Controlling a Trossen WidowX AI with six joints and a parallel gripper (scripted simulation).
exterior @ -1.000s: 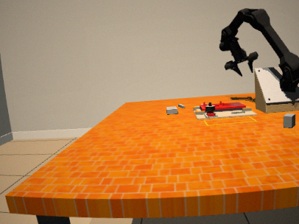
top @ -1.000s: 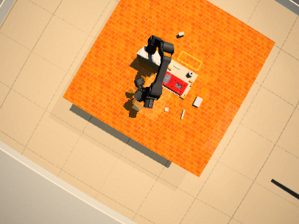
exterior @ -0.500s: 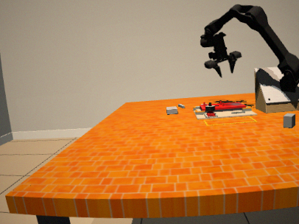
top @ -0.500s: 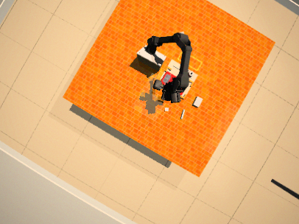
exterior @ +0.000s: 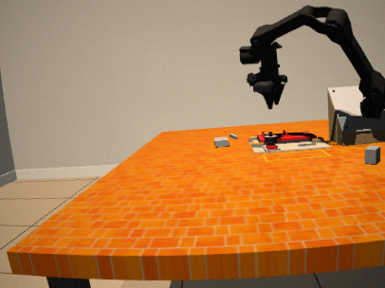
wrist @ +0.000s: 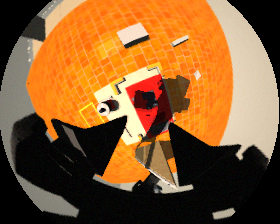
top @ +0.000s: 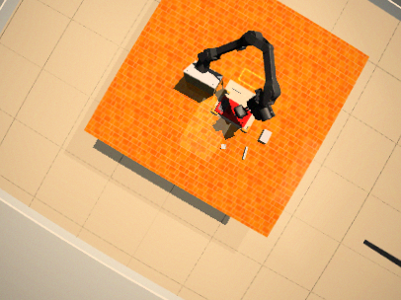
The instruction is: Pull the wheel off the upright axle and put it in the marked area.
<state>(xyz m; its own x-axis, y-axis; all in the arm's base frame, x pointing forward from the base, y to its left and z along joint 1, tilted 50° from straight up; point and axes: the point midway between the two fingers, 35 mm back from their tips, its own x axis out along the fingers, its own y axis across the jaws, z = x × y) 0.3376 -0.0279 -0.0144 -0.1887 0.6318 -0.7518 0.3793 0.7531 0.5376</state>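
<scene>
My gripper tip is 2 cm short of the dark wheel, 11 cm to the right of it and 9 cm above it. Also, from my gripper tip: upright axle 2 cm ahead, 11 cm to the left, 10 cm below.
</scene>
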